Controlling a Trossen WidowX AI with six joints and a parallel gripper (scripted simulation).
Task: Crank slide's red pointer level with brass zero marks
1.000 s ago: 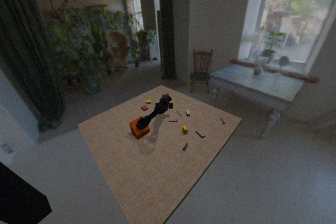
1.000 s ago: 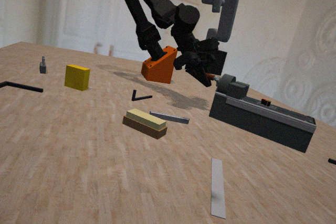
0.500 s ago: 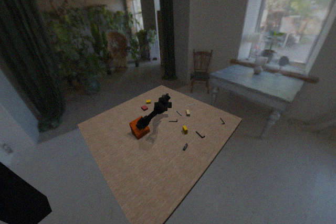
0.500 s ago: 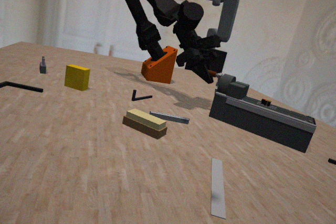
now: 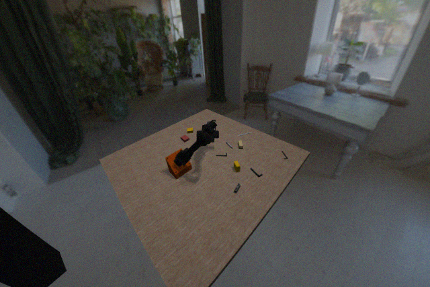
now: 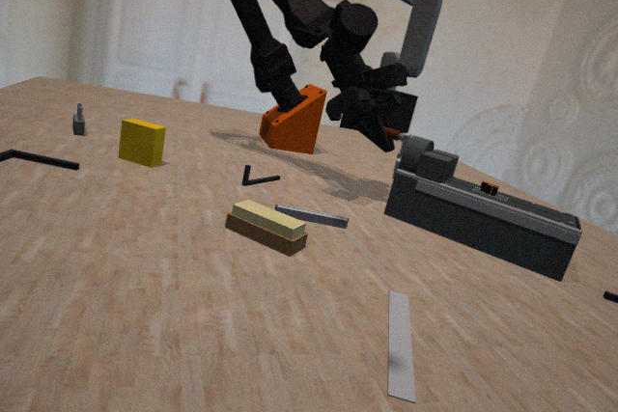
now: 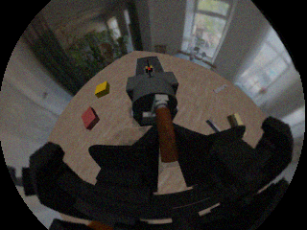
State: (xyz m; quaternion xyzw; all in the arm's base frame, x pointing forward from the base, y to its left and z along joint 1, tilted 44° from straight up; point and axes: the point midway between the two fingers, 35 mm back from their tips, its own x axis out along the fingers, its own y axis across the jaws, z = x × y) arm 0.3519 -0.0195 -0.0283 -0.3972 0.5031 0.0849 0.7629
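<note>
Now: gripper tip 13 cm short of the red pointer, 9 cm to the right of it and 1 cm above it. Round my gripper tip: brown crank handle 3 cm above, 1 cm to the right, 1 cm behind; red block 25 cm to the left, 8 cm below, 7 cm behind; grey bar 16 cm to the right, 9 cm below, 8 cm ahead.
</note>
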